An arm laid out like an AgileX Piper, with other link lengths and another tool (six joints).
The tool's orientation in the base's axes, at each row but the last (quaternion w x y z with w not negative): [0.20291, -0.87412, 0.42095, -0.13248]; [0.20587, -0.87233, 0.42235, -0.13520]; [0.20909, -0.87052, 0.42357, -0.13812]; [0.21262, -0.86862, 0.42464, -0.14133]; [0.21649, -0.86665, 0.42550, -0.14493]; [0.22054, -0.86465, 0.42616, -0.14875]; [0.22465, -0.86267, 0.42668, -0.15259]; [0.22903, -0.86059, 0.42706, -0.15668]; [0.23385, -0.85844, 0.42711, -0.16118]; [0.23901, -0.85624, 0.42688, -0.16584]
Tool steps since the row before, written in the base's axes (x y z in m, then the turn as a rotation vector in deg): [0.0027, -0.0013, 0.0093, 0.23, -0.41, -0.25]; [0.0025, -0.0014, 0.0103, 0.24, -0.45, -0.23]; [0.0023, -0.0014, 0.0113, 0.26, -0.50, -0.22]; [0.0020, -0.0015, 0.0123, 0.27, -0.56, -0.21]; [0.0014, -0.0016, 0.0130, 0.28, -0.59, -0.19]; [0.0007, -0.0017, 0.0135, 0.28, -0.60, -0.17]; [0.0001, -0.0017, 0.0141, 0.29, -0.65, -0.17]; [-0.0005, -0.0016, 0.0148, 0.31, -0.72, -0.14]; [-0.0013, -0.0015, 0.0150, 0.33, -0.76, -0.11]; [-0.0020, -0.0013, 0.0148, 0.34, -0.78, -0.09]
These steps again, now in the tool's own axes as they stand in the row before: [0.0032, -0.0054, -0.0074, 0.45, 0.19, 0.21]; [0.0033, -0.0058, -0.0084, 0.49, 0.20, 0.19]; [0.0032, -0.0062, -0.0093, 0.54, 0.21, 0.18]; [0.0032, -0.0066, -0.0102, 0.59, 0.23, 0.16]; [0.0030, -0.0066, -0.0110, 0.63, 0.23, 0.14]; [0.0027, -0.0064, -0.0117, 0.64, 0.22, 0.12]; [0.0024, -0.0065, -0.0124, 0.68, 0.24, 0.11]; [0.0021, -0.0066, -0.0132, 0.75, 0.25, 0.08]; [0.0016, -0.0064, -0.0136, 0.80, 0.24, 0.05]; [0.0011, -0.0062, -0.0136, 0.82, 0.23, 0.03]
